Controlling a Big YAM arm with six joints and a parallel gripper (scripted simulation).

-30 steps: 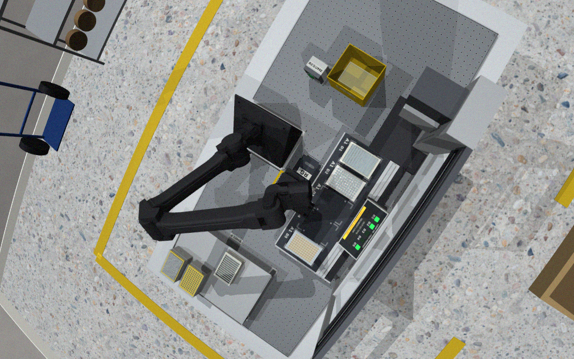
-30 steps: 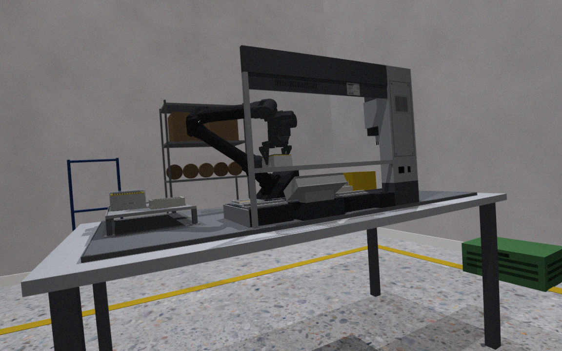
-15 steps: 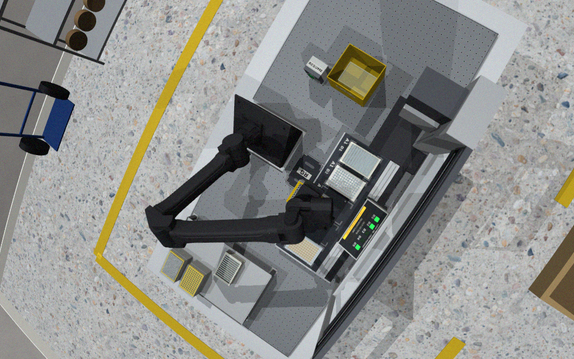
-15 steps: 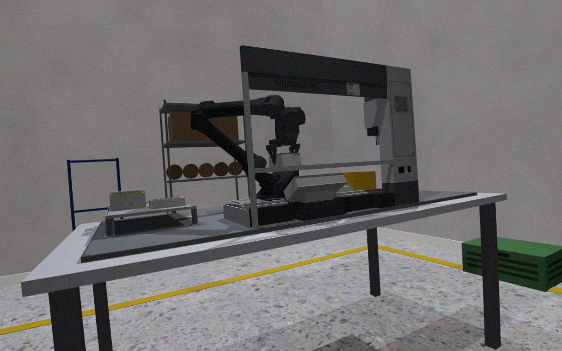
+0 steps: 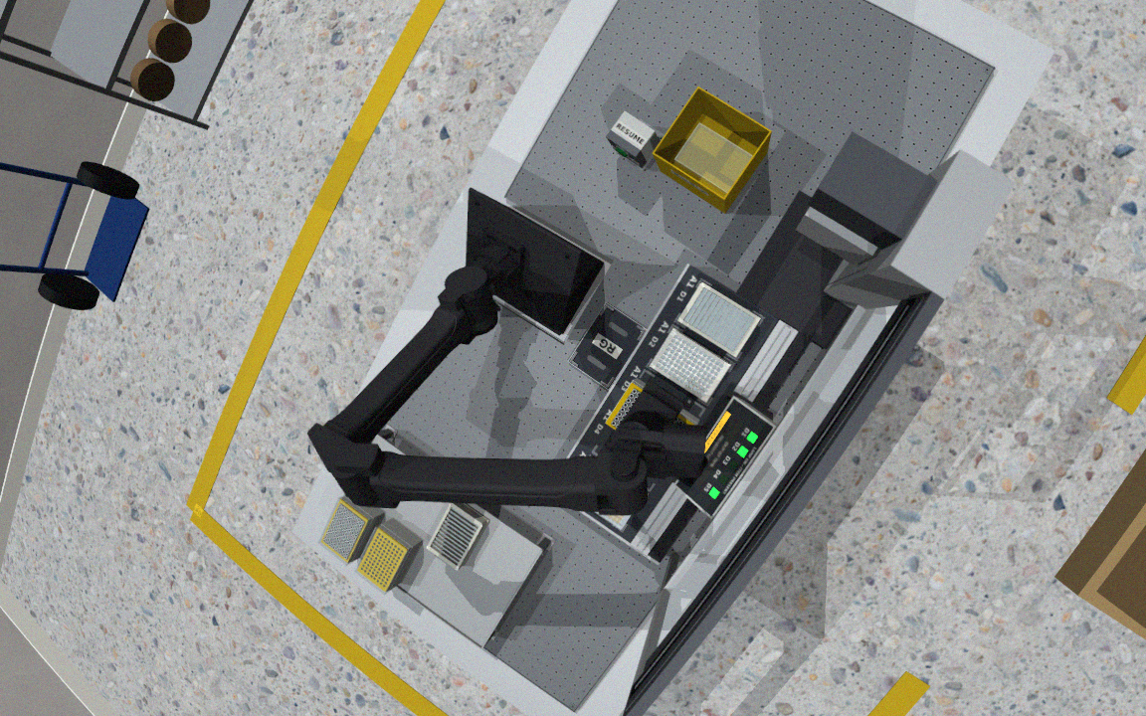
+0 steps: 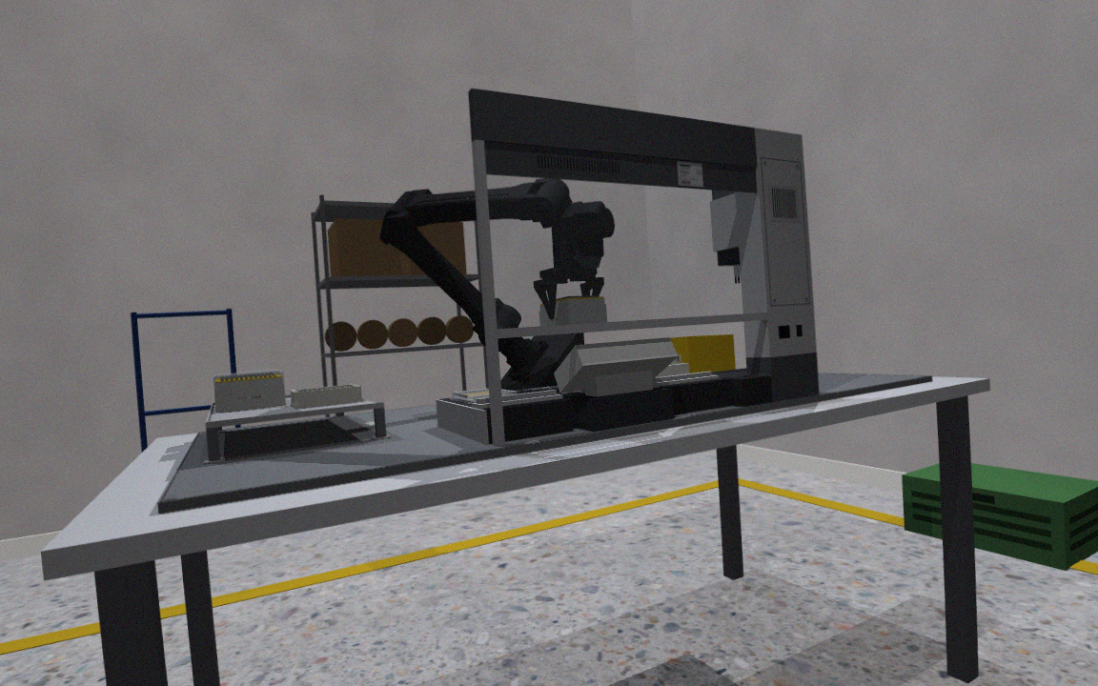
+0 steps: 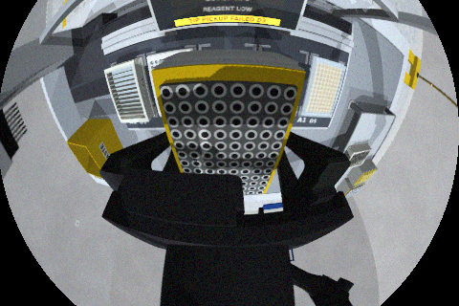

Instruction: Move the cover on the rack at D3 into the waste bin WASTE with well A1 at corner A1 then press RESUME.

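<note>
Right now my hand is 1 cm to the left of the tip rack and 1 cm below it. The rest, counted from my hand: plate: 14 cm below, 10 cm to the left, 1 cm ahead; then frame bar: 19 cm ahead, 4 cm to the left, 3 cm below; then frame post: 26 cm to the right, 18 cm ahead, 3 cm above.
</note>
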